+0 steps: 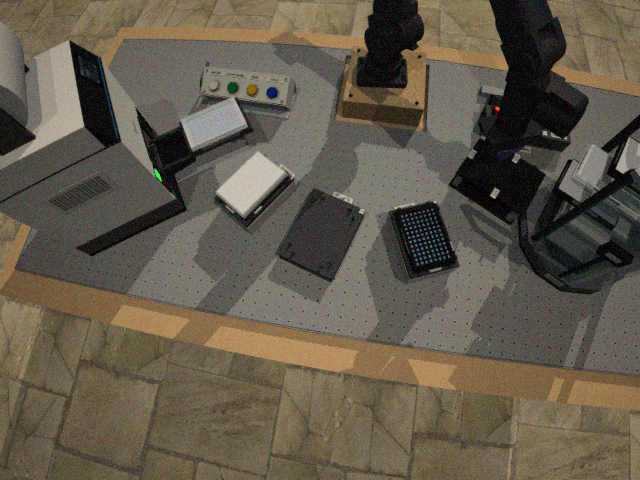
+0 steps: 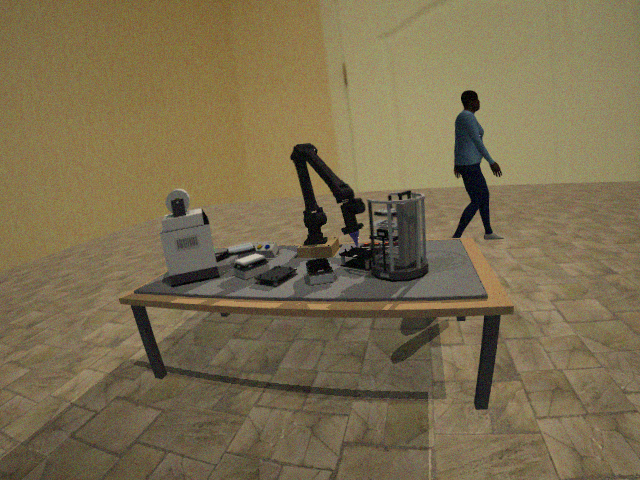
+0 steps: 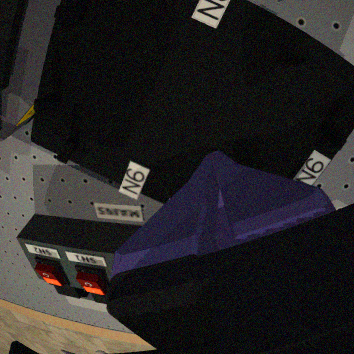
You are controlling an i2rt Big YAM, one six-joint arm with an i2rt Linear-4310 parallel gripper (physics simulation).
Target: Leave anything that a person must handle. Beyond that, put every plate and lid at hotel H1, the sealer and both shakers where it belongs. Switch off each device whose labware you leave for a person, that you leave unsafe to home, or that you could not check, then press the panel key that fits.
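Frame: origin at the arm's base, x ahead, y left, z up, level; metres.
Seen in the pictures: gripper, fingertip midpoint: (image 1: pixel 499 158) (image 2: pixel 357 246) (image 3: pixel 216 163); arm's base at its link origin: (image 1: pixel 381 74) (image 2: pixel 316 242).
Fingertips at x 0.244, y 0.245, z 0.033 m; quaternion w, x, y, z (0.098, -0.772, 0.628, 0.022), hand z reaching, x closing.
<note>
Offsets run from my fingertips to a thing's top centre. "spot": to the spot under its first point.
My gripper (image 3: pixel 216 163) (image 2: pixel 354 237) is shut with nothing between its purple fingers. It hovers over the edge of the black N6 platform @(dx +0.020, dy +0.015, dz -0.007 m) (image 3: pixel 175 88) (image 1: pixel 496 180), close to the mains switch box @(dx -0.179, dy +0.114, dz -0.030 m) (image 3: pixel 67 239). The box's SH2 rocker @(dx -0.138, dy +0.185, dz -0.030 m) (image 3: pixel 49 274) and SH1 rocker @(dx -0.144, dy +0.135, dz -0.030 m) (image 3: pixel 90 282) both glow red. A white well plate @(dx -0.040, dy -0.607, dz +0.026 m) (image 1: pixel 214 123) sits on the sealer's @(spot: dx +0.158, dy -0.731, dz +0.205 m) (image 1: pixel 77 154) tray. A white-lidded plate @(dx +0.088, dy -0.508, dz -0.001 m) (image 1: pixel 251 183), a dark flat platform @(dx +0.167, dy -0.359, dz -0.042 m) (image 1: pixel 320 232) and a black plate with blue wells @(dx +0.176, dy -0.158, dz -0.014 m) (image 1: pixel 425 238) lie across the mat. The key panel @(dx -0.193, dy -0.571, dz +0.001 m) (image 1: pixel 248 89) stands at the back.
The round hotel carousel @(dx +0.137, dy +0.188, dz +0.263 m) (image 1: pixel 584 216) (image 2: pixel 399 234) stands right of my arm, holding some labware. The arm's base block (image 1: pixel 383 85) is at the back middle. A person (image 2: pixel 471 165) walks behind the table's right end.
</note>
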